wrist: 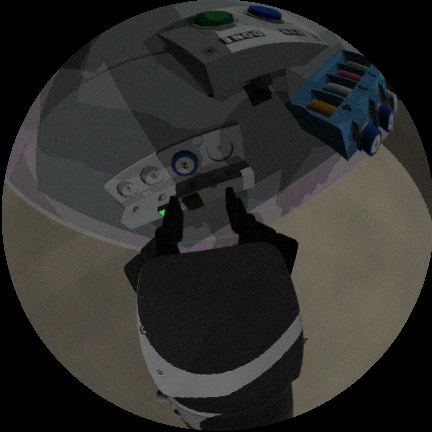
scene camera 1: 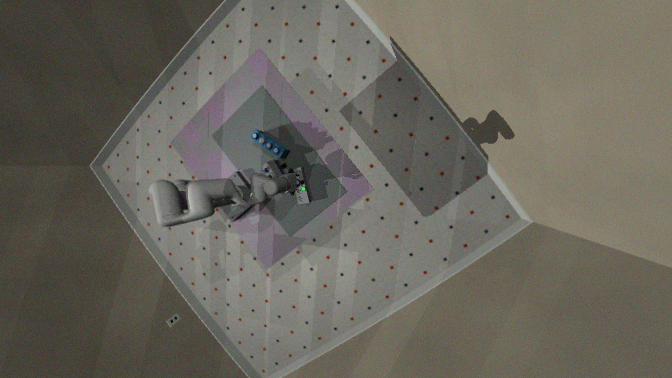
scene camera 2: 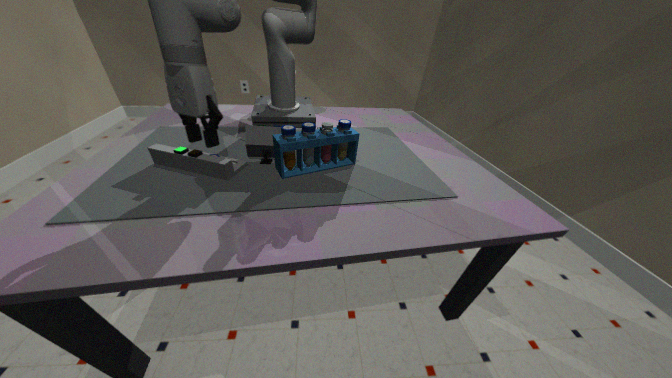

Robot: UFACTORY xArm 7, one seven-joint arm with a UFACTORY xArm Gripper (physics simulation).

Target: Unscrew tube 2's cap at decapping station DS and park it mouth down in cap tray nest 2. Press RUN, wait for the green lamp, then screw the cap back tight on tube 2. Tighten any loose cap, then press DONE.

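Frame: origin at the arm's base, x right, y ahead, z up, level; millimetres.
Seen in the pictures: gripper, fingertip midpoint: (wrist: 202, 200) (scene camera 1: 297, 180) (scene camera 2: 204, 143); arm's base at its link origin: (scene camera 2: 283, 106).
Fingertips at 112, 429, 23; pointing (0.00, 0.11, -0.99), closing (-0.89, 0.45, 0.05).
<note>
Offsets run from my fingertips to a thing's top centre, as dx, dy, dz. "spot": to the spot under its first point.
The blue cap marked 2 @(+4, -25, -50) (wrist: 185, 163) sits in a nest of the grey cap tray @(+33, -20, -17) (scene camera 1: 303, 199) (scene camera 2: 187, 166) (wrist: 116, 185). The green lamp @(+60, +2, -17) (scene camera 1: 303, 189) (scene camera 2: 181, 150) (wrist: 162, 212) is lit. Tube 2 @(-294, -62, +49) (scene camera 2: 326, 152) (wrist: 350, 75), with red contents, stands in the blue rack @(-271, -50, +33) (scene camera 2: 279, 161) (wrist: 320, 131); its top looks grey, without a blue cap. My gripper (scene camera 2: 203, 140) (wrist: 202, 200) is partly open and empty above the tray. Its fingertips are apart from the cap. The green DONE button (wrist: 214, 18) and blue RUN button (wrist: 265, 12) show on the grey console @(spot: -93, -95, -4) (wrist: 240, 65).
Other tubes with blue caps @(-202, -14, +51) (scene camera 2: 288, 131) @(-248, -38, +52) (scene camera 2: 308, 128) @(-340, -86, +51) (scene camera 2: 344, 124) stand in the rack. A small black fixture @(spot: -129, -53, -68) (scene camera 2: 266, 161) (wrist: 258, 90) stands between tray and rack. A dark, unlit square @(spot: +17, +18, -18) (scene camera 2: 195, 153) (wrist: 192, 201) is beside the green lamp. The robot base (scene camera 2: 283, 116) is behind.
</note>
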